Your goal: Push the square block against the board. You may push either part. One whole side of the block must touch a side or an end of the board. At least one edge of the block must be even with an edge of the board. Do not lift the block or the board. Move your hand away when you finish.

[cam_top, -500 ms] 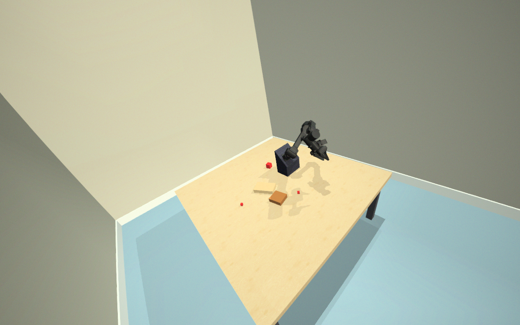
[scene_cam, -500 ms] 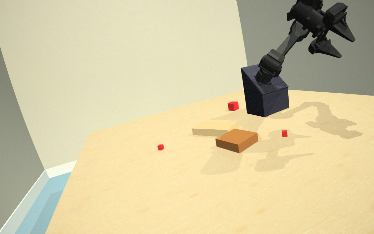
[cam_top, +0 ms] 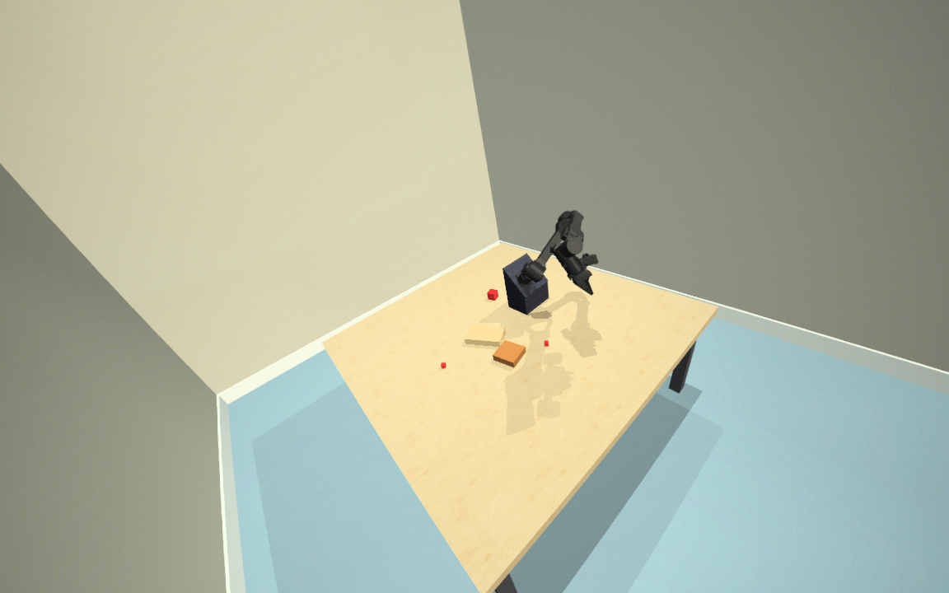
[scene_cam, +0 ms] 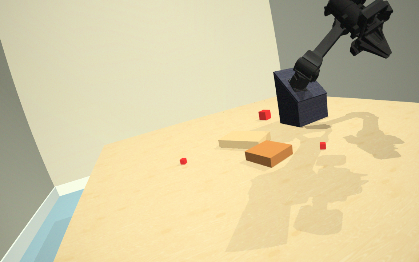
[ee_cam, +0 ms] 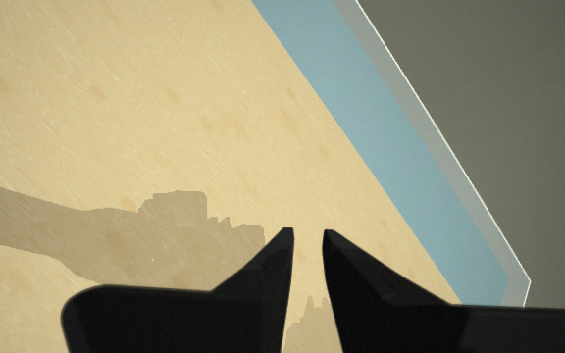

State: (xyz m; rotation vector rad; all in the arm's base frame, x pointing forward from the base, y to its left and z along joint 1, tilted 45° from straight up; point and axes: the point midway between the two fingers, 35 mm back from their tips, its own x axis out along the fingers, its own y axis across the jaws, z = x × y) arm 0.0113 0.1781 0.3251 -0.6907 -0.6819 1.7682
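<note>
Now: gripper tip 280 mm short of the orange-brown square block, 170 mm to the left of it and 220 mm above it. The rest, counted from my gripper tip: pale board (290 mm ahead, 330 mm to the right, 220 mm below).
</note>
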